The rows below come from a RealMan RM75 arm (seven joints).
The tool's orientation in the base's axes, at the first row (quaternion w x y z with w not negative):
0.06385, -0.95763, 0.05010, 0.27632
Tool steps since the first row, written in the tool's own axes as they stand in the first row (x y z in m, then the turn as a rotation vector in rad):
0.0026, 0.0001, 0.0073, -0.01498, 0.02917, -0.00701
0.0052, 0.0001, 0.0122, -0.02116, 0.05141, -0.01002
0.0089, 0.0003, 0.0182, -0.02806, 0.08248, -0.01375
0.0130, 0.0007, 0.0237, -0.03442, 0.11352, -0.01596
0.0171, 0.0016, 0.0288, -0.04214, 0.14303, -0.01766
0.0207, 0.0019, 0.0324, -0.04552, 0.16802, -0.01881
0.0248, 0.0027, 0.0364, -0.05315, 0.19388, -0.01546
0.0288, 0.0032, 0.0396, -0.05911, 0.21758, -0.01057
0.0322, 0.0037, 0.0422, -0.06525, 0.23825, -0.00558
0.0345, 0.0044, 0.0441, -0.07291, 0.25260, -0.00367
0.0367, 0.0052, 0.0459, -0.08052, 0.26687, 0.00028
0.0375, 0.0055, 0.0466, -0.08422, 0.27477, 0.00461
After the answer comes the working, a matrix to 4 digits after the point.
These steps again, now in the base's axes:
-0.0016, 0.0008, -0.0075, -0.01278, -0.02893, 0.01115
-0.0020, 0.0014, -0.0130, -0.01933, -0.05095, 0.01488
-0.0021, 0.0019, -0.0201, -0.02727, -0.08175, 0.01876
-0.0015, 0.0021, -0.0269, -0.03555, -0.11233, 0.02109
-0.0009, 0.0017, -0.0335, -0.04503, -0.14124, 0.02386
0.0002, 0.0017, -0.0385, -0.05056, -0.16587, 0.02427
0.0015, 0.0013, -0.0441, -0.06213, -0.19042, 0.02310
0.0031, 0.0010, -0.0490, -0.07282, -0.21271, 0.01995
0.0046, 0.0007, -0.0530, -0.08331, -0.23199, 0.01709
0.0054, 0.0002, -0.0559, -0.09264, -0.24540, 0.01824
0.0062, -0.0005, -0.0587, -0.10299, -0.25843, 0.01765
0.0065, -0.0007, -0.0597, -0.10941, -0.26535, 0.01525

The tool's axes in the first row as the columns of a matrix, in the base's axes (rounded; the answer above uses it unrounded):
0.8423, -0.1312, -0.5228
-0.0607, -0.9868, 0.1500
-0.5356, -0.0946, -0.8391

